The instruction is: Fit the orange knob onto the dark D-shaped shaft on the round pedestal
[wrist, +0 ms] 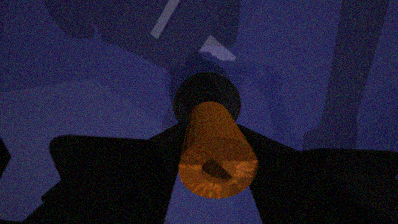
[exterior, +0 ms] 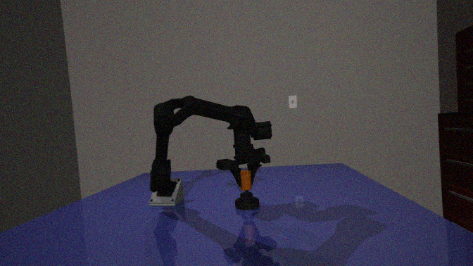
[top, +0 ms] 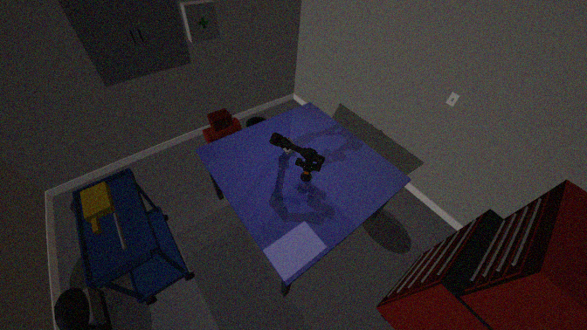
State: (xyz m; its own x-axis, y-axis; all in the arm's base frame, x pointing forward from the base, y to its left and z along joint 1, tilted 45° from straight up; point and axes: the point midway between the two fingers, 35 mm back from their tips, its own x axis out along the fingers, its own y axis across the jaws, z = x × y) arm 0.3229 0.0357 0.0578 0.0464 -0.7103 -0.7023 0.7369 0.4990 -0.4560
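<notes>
The orange knob is 20 mm above my gripper tip. From my gripper tip the other things lie so: dark round pedestal: 40 mm below.
</notes>
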